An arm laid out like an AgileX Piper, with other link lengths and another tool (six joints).
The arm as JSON. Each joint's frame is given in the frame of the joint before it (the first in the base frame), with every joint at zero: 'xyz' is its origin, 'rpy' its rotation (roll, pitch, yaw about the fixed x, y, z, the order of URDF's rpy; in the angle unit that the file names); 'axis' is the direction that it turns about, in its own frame. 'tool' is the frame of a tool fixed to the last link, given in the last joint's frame.
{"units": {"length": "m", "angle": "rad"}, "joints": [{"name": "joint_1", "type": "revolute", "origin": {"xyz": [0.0, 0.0, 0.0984], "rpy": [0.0, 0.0, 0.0]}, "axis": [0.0, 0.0, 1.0]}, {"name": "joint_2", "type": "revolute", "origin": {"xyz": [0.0, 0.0, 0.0], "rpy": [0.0, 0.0, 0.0]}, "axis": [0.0, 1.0, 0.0]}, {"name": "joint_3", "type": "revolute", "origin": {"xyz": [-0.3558, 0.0, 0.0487], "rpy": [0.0, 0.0, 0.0]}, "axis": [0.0, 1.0, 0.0]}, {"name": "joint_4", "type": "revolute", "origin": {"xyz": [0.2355, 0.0, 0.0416], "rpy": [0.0, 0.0, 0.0]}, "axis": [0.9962, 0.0, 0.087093]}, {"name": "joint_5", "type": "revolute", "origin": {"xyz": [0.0, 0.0, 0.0], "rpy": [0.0, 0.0, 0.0]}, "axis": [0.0, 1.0, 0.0]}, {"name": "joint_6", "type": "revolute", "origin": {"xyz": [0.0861, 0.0, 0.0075], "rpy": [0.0, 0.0, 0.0]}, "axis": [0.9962, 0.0, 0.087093]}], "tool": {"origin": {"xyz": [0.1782, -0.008, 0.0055], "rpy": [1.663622, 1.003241, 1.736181]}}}
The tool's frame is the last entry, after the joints.
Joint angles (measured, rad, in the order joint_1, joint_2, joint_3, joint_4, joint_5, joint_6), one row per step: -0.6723, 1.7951, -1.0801, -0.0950, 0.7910, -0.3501; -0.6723, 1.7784, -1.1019, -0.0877, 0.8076, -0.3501; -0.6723, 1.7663, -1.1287, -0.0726, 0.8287, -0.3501; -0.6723, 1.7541, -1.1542, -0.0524, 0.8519, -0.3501; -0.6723, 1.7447, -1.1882, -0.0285, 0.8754, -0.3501; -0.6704, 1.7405, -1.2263, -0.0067, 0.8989, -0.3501; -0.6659, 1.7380, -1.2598, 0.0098, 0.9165, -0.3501; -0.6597, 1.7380, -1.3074, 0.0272, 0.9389, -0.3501; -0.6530, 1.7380, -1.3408, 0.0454, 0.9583, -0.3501; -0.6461, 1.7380, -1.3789, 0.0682, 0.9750, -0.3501; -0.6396, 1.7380, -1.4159, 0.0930, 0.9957, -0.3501; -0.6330, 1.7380, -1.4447, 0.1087, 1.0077, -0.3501; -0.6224, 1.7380, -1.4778, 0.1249, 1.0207, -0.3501; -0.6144, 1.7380, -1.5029, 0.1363, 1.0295, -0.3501; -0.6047, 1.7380, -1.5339, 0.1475, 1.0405, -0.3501
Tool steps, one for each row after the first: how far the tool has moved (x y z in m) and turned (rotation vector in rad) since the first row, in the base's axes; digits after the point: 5 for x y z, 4 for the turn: 0.00424, -0.00193, 0.01073, -0.0097, -0.0204, -0.0054; 0.00950, -0.00271, 0.02085, -0.0116, -0.0417, -0.0151; 0.01439, -0.00175, 0.03067, -0.0077, -0.0633, -0.0268; 0.02187, -0.00165, 0.04187, -0.0040, -0.0917, -0.0391; 0.03051, -0.00184, 0.05254, -0.0003, -0.1184, -0.0472; 0.03895, -0.00176, 0.06192, 0.0007, -0.1422, -0.0493; 0.05041, -0.00270, 0.07440, -0.0011, -0.1722, -0.0488; 0.05891, -0.00062, 0.08310, 0.0048, -0.1939, -0.0477; 0.06958, 0.00140, 0.09366, 0.0103, -0.2242, -0.0469; 0.07917, 0.00490, 0.10387, 0.0209, -0.2517, -0.0460; 0.08715, 0.00714, 0.11230, 0.0244, -0.2744, -0.0417; 0.09674, 0.01067, 0.12222, 0.0275, -0.3001, -0.0326; 0.10392, 0.01326, 0.12995, 0.0287, -0.3199, -0.0251; 0.11211, 0.01618, 0.13957, 0.0284, -0.3428, -0.0147
